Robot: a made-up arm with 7 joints.
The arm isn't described. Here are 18 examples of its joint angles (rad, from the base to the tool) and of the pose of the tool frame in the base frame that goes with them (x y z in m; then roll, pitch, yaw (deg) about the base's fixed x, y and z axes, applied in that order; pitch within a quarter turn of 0, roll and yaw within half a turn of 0).
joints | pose
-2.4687 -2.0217 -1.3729 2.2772 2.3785 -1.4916 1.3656 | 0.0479 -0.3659 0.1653 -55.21 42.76 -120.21
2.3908 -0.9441 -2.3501 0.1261 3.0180 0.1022 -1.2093 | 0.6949 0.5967 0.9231 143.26 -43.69 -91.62
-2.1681 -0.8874 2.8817 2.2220 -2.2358 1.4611 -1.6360 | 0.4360 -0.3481 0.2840 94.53 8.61 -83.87
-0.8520 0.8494 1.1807 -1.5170 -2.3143 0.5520 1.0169 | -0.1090 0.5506 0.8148 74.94 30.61 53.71
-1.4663 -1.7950 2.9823 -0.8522 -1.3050 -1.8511 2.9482 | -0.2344 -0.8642 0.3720 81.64 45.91 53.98
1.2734 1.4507 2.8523 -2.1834 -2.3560 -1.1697 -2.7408 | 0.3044 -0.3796 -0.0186 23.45 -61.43 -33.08
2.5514 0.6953 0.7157 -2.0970 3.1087 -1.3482 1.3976 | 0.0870 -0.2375 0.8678 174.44 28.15 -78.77
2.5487 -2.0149 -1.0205 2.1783 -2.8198 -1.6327 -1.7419 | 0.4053 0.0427 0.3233 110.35 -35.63 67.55
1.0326 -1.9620 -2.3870 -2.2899 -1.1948 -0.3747 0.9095 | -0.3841 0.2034 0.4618 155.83 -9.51 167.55
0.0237 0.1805 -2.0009 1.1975 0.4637 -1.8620 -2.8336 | 0.0045 0.2654 1.1320 -176.79 44.81 -88.50
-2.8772 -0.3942 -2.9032 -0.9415 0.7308 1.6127 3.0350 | 0.0758 -0.0231 1.2394 138.09 -55.92 155.48
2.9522 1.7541 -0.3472 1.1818 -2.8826 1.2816 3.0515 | -0.7506 -0.2592 -0.2054 -87.95 68.76 -65.64
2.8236 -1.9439 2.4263 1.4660 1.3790 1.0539 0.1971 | 0.3559 0.3621 -0.3288 -29.04 -16.64 -64.41
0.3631 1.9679 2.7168 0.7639 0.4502 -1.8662 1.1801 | 0.8346 -0.4411 0.0812 -1.45 1.78 28.71
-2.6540 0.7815 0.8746 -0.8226 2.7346 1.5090 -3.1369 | -0.4456 -0.0185 1.0703 96.78 -54.49 -138.56
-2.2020 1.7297 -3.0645 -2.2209 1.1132 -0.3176 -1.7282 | -0.0972 0.2222 -0.1413 -51.59 31.00 81.41
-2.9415 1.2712 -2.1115 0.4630 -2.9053 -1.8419 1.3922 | -0.8697 -0.0506 0.6457 -85.60 -70.50 27.31
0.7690 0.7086 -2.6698 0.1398 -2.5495 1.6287 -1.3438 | 0.4404 -0.5069 1.0578 -68.35 42.68 -4.06
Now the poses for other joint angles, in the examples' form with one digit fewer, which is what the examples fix.
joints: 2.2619 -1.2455 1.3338 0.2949 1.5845 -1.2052 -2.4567
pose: 0.509 0.809 0.714 174.6 -3.2 -148.6
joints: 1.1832 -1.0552 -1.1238 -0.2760 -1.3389 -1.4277 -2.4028
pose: -0.497 0.722 0.826 -156.3 40.6 -98.4
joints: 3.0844 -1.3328 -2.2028 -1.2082 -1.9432 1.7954 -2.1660
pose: 0.637 0.392 0.614 -14.0 -28.1 145.8
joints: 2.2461 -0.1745 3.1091 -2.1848 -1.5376 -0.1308 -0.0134
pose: -0.192 -0.290 0.678 64.7 1.8 150.4
